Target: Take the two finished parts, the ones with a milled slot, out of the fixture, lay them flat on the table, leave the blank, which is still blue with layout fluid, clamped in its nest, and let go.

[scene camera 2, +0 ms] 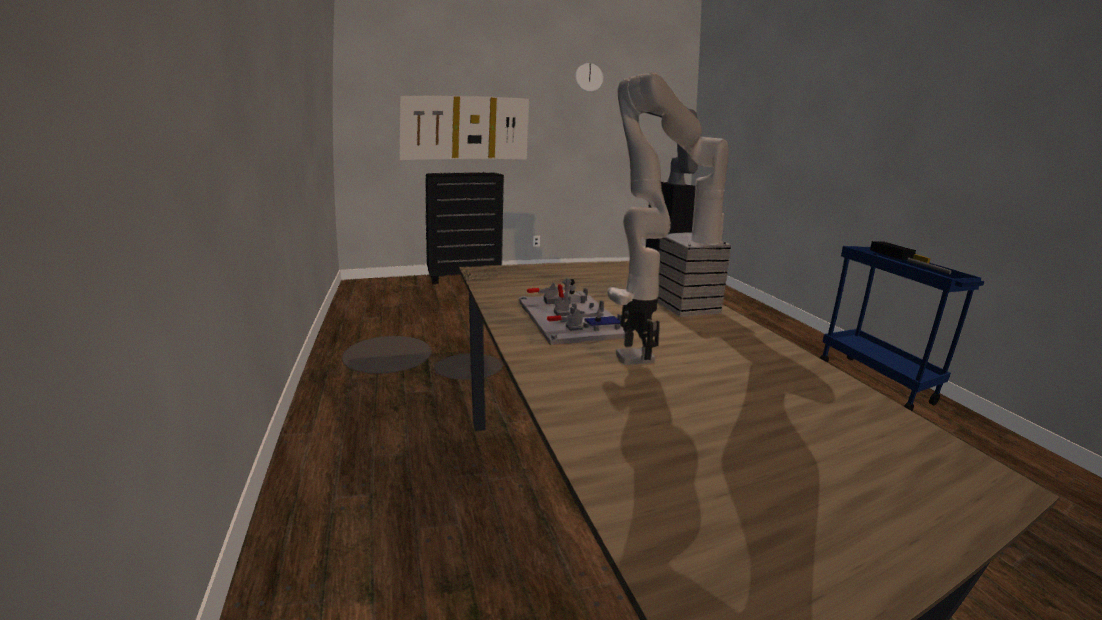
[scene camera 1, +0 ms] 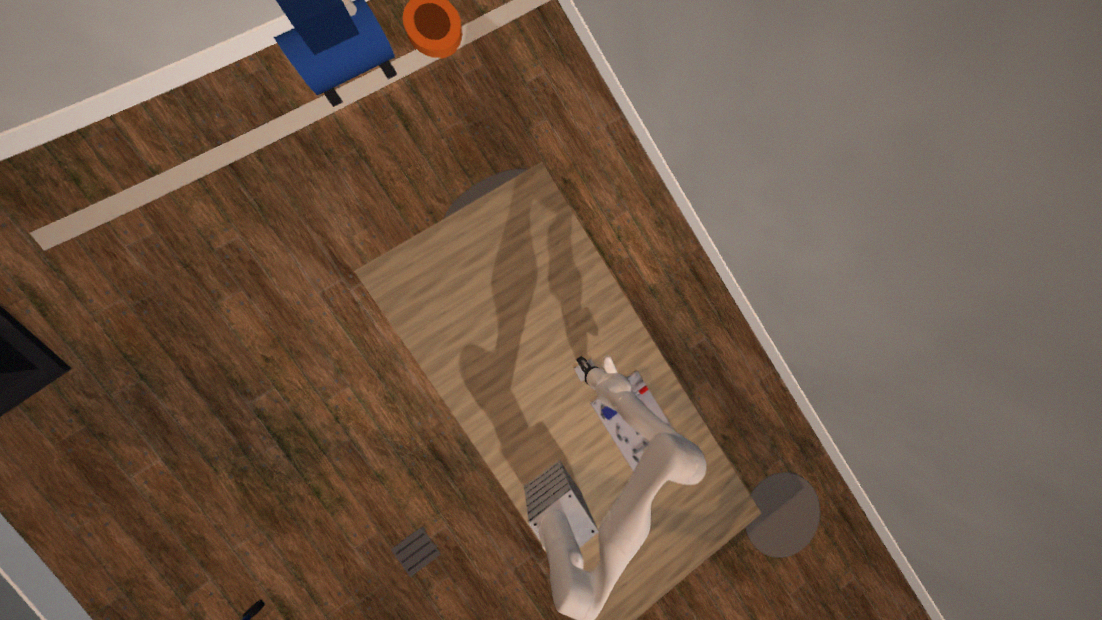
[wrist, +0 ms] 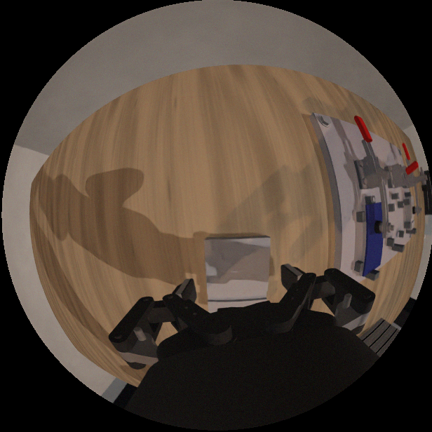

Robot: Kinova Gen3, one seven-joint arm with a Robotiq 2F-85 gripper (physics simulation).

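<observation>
A grey square part lies on the table beside the fixture; its slot cannot be made out. My gripper is open around it, with a finger on each side and gaps visible in the wrist view. The fixture plate lies to the right in the wrist view. The blue blank sits in its nest on the near side, with a clamp's black tip on it. No second finished part can be made out.
Red-handled toggle clamps and small locating blocks stand up from the fixture. The robot's slatted pedestal stands at the table's edge. A blue cart and a dark tool cabinet stand away from the table.
</observation>
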